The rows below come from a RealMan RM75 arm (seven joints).
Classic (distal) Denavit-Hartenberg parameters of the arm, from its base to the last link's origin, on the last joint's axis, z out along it. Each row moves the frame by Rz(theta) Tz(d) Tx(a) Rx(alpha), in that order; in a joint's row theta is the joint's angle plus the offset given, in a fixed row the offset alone. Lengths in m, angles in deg.
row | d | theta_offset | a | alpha
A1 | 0.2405 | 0 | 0 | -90
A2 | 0 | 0 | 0 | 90
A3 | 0.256 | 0 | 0 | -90
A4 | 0 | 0 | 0 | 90
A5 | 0.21 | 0 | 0 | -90
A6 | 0 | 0 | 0 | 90
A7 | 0.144 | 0 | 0 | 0
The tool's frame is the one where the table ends.
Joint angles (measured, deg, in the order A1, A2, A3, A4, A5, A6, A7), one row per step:
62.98 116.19 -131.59 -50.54 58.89 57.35 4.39
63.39 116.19 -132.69 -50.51 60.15 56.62 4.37
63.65 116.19 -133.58 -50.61 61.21 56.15 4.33
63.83 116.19 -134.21 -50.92 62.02 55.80 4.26
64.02 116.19 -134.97 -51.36 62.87 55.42 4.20
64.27 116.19 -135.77 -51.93 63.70 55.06 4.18
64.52 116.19 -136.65 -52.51 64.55 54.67 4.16
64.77 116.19 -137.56 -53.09 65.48 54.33 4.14
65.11 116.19 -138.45 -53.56 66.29 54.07 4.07
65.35 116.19 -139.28 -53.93 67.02 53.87 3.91
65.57 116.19 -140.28 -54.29 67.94 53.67 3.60
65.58 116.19 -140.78 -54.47 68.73 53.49 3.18
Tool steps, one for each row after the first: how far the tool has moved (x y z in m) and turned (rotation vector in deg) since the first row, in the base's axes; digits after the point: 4 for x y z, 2 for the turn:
-0.0017 -0.0025 -0.0027 -0.54 0.39 0.23
-0.0030 -0.0052 -0.0049 -1.12 0.69 0.35
-0.0050 -0.0078 -0.0067 -1.67 1.08 0.58
-0.0072 -0.0110 -0.0088 -2.34 1.48 0.91
-0.0101 -0.0147 -0.0110 -3.08 1.89 1.37
-0.0128 -0.0187 -0.0133 -3.86 2.27 1.84
-0.0151 -0.0230 -0.0156 -4.71 2.61 2.22
-0.0172 -0.0268 -0.0175 -5.53 2.75 2.72
-0.0183 -0.0303 -0.0191 -6.31 2.78 3.14
-0.0187 -0.0345 -0.0210 -7.29 2.74 3.56
-0.0187 -0.0373 -0.0221 -7.97 2.94 3.67

